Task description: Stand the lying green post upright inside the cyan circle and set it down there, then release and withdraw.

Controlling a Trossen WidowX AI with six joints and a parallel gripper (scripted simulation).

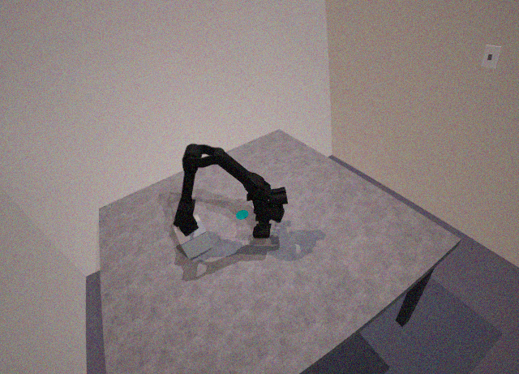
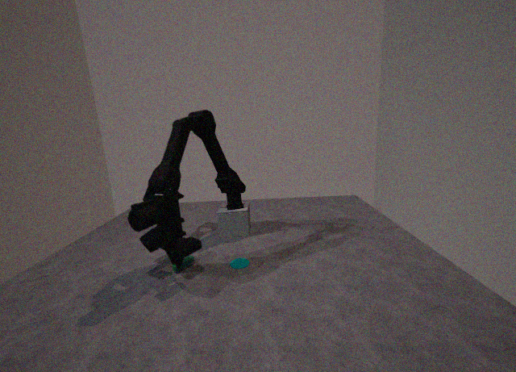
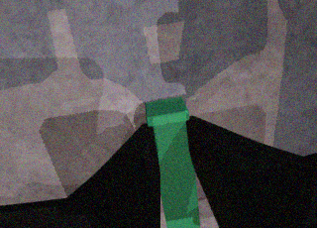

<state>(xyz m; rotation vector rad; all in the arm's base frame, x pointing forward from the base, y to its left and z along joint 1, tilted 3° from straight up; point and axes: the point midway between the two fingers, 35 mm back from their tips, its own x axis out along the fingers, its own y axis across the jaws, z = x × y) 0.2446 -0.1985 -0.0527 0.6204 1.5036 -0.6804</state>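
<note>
Right now the cyan circle is 19 cm to the left of my gripper tip and 2 cm below it. From my gripper tip the other things lie so: green post 2 cm to the left, 2 cm behind.
</note>
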